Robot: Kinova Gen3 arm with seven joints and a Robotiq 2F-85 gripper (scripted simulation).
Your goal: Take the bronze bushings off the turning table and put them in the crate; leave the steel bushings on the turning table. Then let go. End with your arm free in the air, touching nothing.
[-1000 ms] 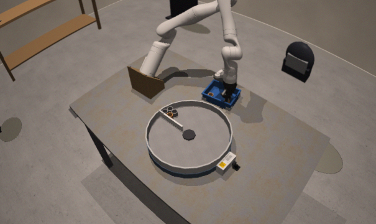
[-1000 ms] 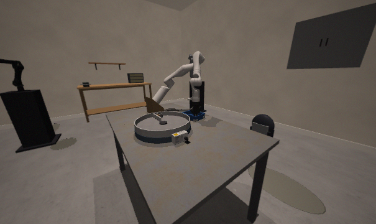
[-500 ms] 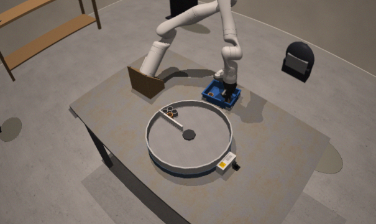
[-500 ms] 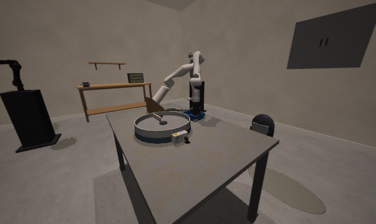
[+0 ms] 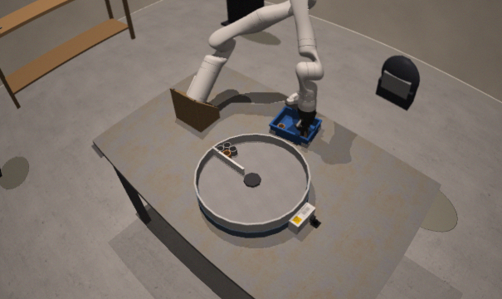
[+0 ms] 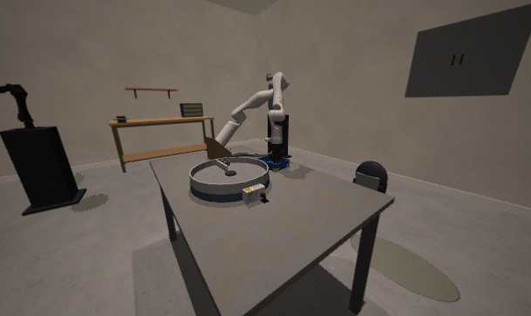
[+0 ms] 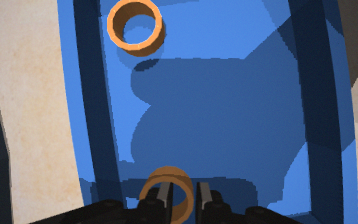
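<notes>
My gripper is now 60 mm past the blue crate, 10 mm to the right of it and 10 mm above it. Round my hand: round turning table 40 mm ahead, 350 mm to the right, 10 mm above.
</notes>
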